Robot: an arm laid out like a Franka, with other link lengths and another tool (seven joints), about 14 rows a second.
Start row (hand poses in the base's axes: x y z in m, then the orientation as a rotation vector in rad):
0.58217, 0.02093, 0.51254, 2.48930, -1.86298, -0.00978
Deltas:
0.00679, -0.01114, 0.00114, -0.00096, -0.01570, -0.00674
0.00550, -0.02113, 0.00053, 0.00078, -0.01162, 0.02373
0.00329, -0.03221, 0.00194, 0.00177, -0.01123, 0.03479
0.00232, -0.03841, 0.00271, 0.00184, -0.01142, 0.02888
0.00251, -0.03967, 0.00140, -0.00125, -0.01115, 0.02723
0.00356, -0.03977, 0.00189, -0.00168, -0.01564, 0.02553
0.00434, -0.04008, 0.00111, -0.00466, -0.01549, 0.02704
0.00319, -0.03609, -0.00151, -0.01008, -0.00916, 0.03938
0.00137, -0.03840, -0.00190, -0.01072, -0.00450, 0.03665
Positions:
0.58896, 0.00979, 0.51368, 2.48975, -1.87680, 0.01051
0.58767, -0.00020, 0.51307, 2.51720, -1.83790, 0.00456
0.58546, -0.01128, 0.51448, 2.52776, -1.82424, 0.00343
0.58449, -0.01748, 0.51525, 2.52251, -1.83182, 0.00346
0.58468, -0.01874, 0.51394, 2.51884, -1.83239, 0.00596
0.58573, -0.01884, 0.51443, 2.51912, -1.83598, 0.01192
0.58651, -0.01915, 0.51365, 2.51846, -1.83265, 0.01455
0.58536, -0.01516, 0.51103, 2.52310, -1.81231, 0.01199
0.58354, -0.01747, 0.51064, 2.51800, -1.81378, 0.00672

